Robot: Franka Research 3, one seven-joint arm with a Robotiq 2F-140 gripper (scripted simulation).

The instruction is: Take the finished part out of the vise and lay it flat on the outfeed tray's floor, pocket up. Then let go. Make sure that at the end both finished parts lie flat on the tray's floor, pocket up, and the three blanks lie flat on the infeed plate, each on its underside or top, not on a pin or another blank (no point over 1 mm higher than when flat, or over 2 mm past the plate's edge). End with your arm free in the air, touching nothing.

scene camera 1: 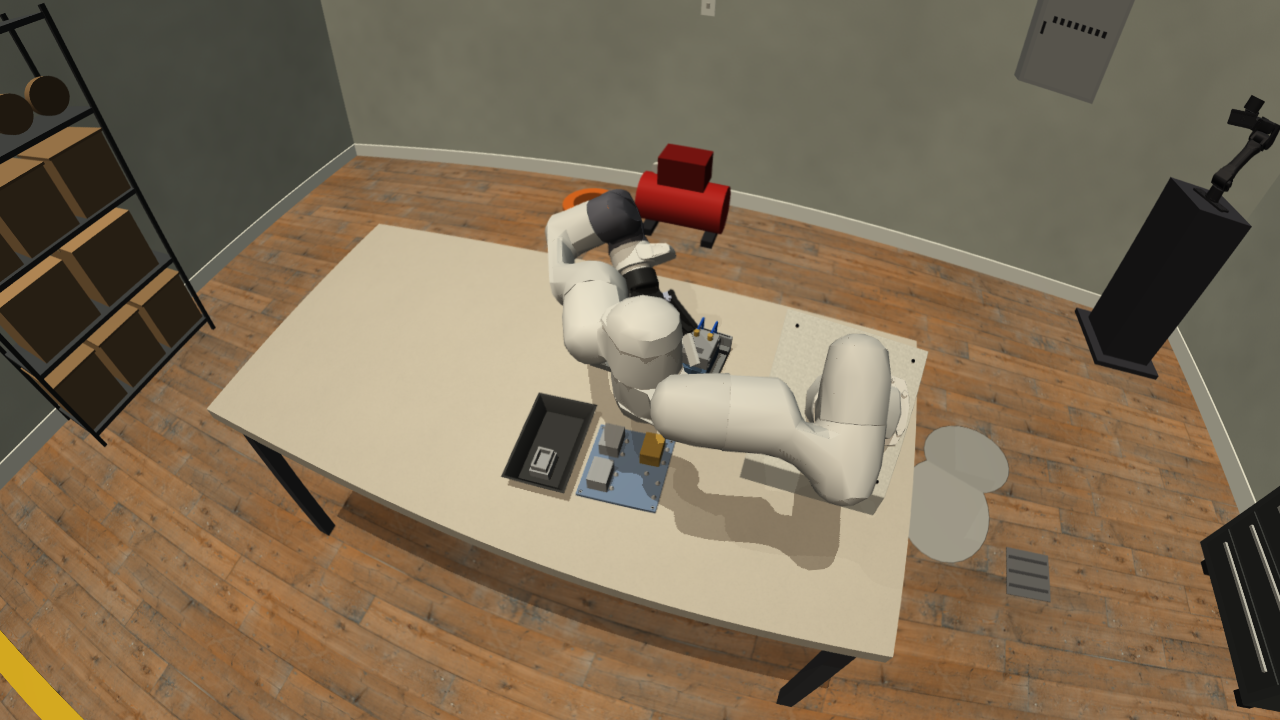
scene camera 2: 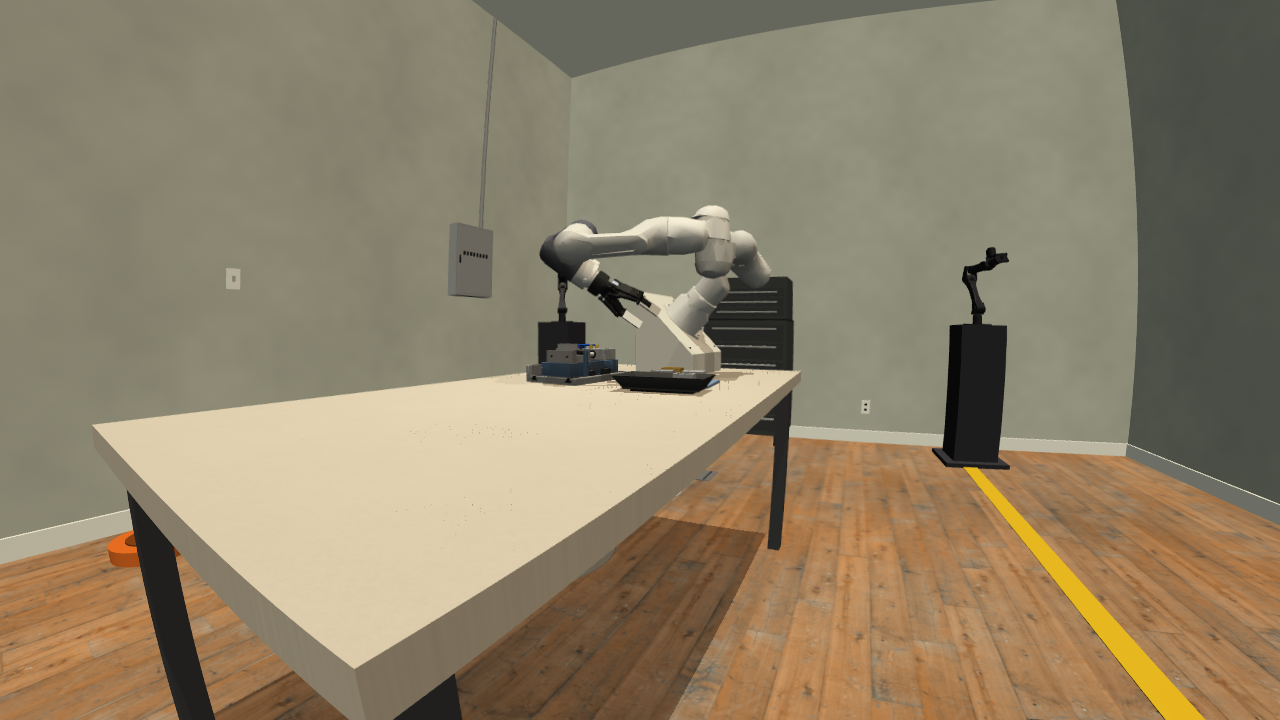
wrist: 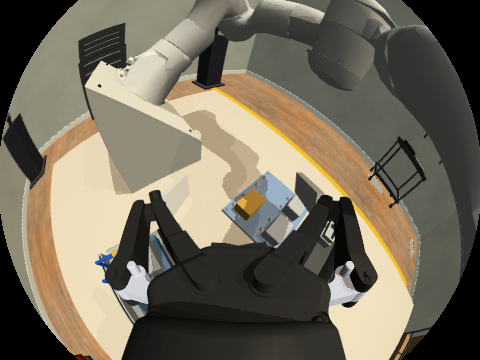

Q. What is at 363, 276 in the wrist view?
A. The gripper.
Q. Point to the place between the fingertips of the gripper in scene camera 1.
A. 665, 371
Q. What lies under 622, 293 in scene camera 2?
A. The gripper.
